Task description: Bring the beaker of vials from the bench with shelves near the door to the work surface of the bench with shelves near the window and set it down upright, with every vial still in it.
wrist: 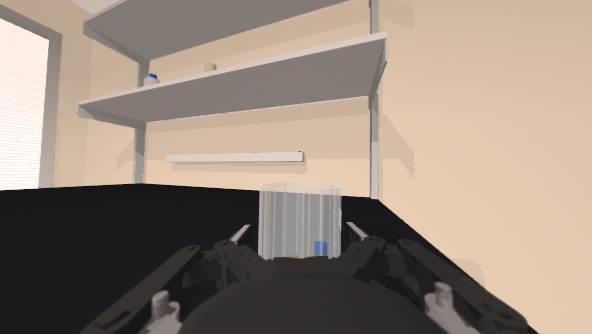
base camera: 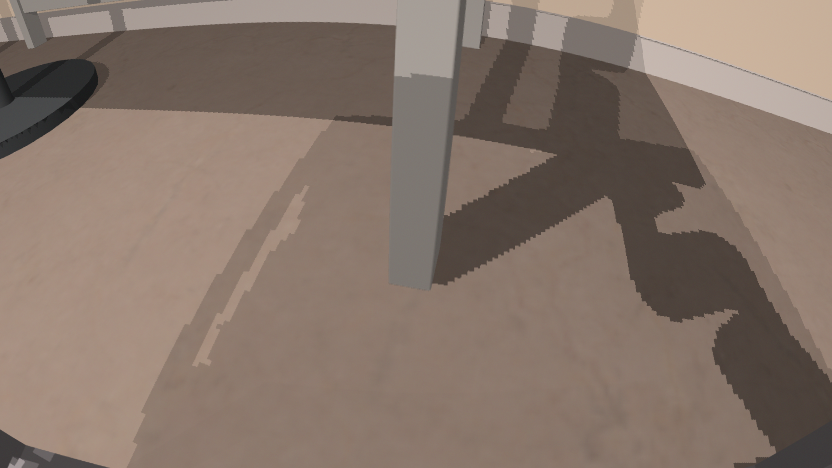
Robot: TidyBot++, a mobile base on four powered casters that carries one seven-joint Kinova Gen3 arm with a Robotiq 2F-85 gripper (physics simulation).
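Observation:
The clear glass beaker (wrist: pixel 300 220) stands upright at the middle of the wrist view, between my gripper's spread fingers. A blue-capped vial (wrist: pixel 320 247) shows low inside it, with a small orange-brown bit beside it; the beaker's bottom and any other vials are hidden behind the gripper body. My gripper (wrist: pixel 298 233) is open, with a gap between each fingertip and the beaker's wall. The black work surface (wrist: pixel 90 240) of the bench lies under and behind the beaker, with a window (wrist: pixel 22 110) at the left.
Above the bench are a lower shelf (wrist: pixel 240 82) with a blue-capped bottle (wrist: pixel 152 79) and a beige container (wrist: pixel 210 66), and an upper shelf (wrist: pixel 200 22). A pale wall rail (wrist: pixel 235 157) runs below. In the base view, a grey bench leg (base camera: pixel 420 174) stands ahead and a black round base (base camera: pixel 52 98) at left.

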